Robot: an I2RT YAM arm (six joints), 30 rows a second.
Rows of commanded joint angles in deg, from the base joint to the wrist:
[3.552, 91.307, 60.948, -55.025, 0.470, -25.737]
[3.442, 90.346, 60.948, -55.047, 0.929, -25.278]
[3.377, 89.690, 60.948, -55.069, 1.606, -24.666]
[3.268, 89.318, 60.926, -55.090, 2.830, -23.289]
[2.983, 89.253, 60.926, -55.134, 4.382, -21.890]
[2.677, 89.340, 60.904, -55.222, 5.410, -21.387]
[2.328, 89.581, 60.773, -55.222, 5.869, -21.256]
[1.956, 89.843, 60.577, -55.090, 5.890, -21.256]
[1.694, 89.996, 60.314, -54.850, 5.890, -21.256]
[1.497, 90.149, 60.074, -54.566, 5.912, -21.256]
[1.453, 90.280, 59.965, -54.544, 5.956, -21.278]
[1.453, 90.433, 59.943, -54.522, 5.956, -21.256]
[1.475, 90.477, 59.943, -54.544, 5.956, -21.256]
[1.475, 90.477, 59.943, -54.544, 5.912, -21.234]
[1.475, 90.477, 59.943, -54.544, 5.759, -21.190]
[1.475, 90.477, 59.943, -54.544, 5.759, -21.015]
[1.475, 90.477, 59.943, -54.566, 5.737, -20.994]
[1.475, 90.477, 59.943, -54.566, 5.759, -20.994]
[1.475, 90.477, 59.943, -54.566, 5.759, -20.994]
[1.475, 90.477, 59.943, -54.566, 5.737, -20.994]
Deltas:
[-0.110, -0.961, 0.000, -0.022, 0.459, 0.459]
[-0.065, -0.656, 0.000, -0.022, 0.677, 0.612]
[-0.109, -0.372, -0.022, -0.021, 1.224, 1.377]
[-0.285, -0.065, 0.000, -0.044, 1.552, 1.399]
[-0.306, 0.087, -0.022, -0.088, 1.028, 0.503]
[-0.349, 0.241, -0.131, 0.000, 0.459, 0.131]
[-0.372, 0.262, -0.196, 0.132, 0.021, 0.000]
[-0.262, 0.153, -0.263, 0.240, 0.000, 0.000]
[-0.197, 0.153, -0.240, 0.284, 0.022, 0.000]
[-0.044, 0.131, -0.109, 0.022, 0.044, -0.022]
[0.000, 0.153, -0.022, 0.022, 0.000, 0.022]
[0.022, 0.044, 0.000, -0.022, 0.000, 0.000]
[0.000, 0.000, 0.000, 0.000, -0.044, 0.022]
[0.000, 0.000, 0.000, 0.000, -0.153, 0.044]
[0.000, 0.000, 0.000, 0.000, 0.000, 0.175]
[0.000, 0.000, 0.000, -0.022, -0.022, 0.021]
[0.000, 0.000, 0.000, 0.000, 0.022, 0.000]
[0.000, 0.000, 0.000, 0.000, 0.000, 0.000]
[0.000, 0.000, 0.000, 0.000, -0.022, 0.000]

